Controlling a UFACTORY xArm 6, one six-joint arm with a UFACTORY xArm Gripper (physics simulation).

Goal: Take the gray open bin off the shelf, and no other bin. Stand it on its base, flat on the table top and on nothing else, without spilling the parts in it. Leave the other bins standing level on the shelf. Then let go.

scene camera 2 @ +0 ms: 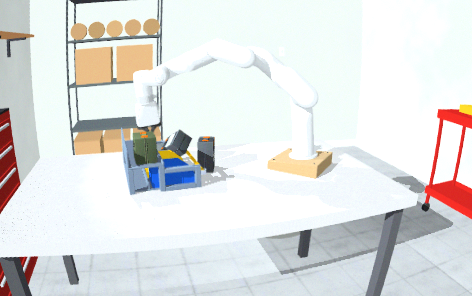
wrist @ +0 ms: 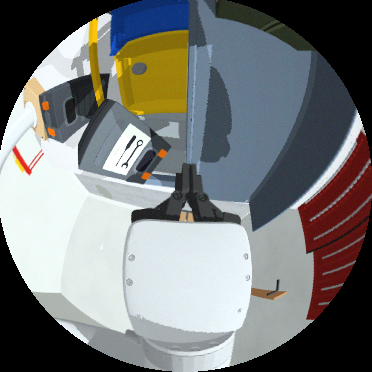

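Pixels of known places: gripper, fingertip midpoint: [wrist: 187,171]; arm's base, link origin: [scene camera 2: 303,155].
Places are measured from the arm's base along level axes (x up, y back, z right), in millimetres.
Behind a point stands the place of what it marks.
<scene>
The gray open bin [wrist: 176,151] @(x -30, y -556, z 320 mm) shows in part in the wrist view, beyond the yellow bin and partly behind a tilted dark case; its contents are hard to make out. I cannot pick it out in the scene view. The yellow bin [wrist: 157,87] @(x -38, y -539, z 184 mm) [scene camera 2: 171,155] @(x 11, y -527, z 207 mm) and the blue bin [wrist: 152,20] [scene camera 2: 175,175] @(x 0, y -574, z 6 mm) are in line with it in the blue-gray shelf unit [wrist: 260,95] @(x 55, y -667, z 187 mm) [scene camera 2: 126,150] @(x 112, y -749, z 26 mm). My gripper [wrist: 187,171] @(x 65, y -593, z 283 mm) [scene camera 2: 148,129] is shut and empty. Its fingers point down beside the upright panel edge of the shelf unit, near the gray bin, behind the green case in the scene view.
A dark case [scene camera 2: 179,142] @(x 67, y -494, z 194 mm) [wrist: 117,142] @(x 73, y -517, z 229 mm) leans tilted against the shelf unit. Another dark case [scene camera 2: 206,154] @(x 31, y -411, z 101 mm) [wrist: 70,107] @(x 52, y -426, z 155 mm) stands beside it. A green case [scene camera 2: 144,148] @(x 113, y -683, z 17 mm) [wrist: 270,20] stands at the unit's left part. A yellow bar [scene camera 2: 194,161] @(x 16, y -470, z 83 mm) [wrist: 95,60] @(x 13, y -469, z 99 mm) slants at the unit's side.
</scene>
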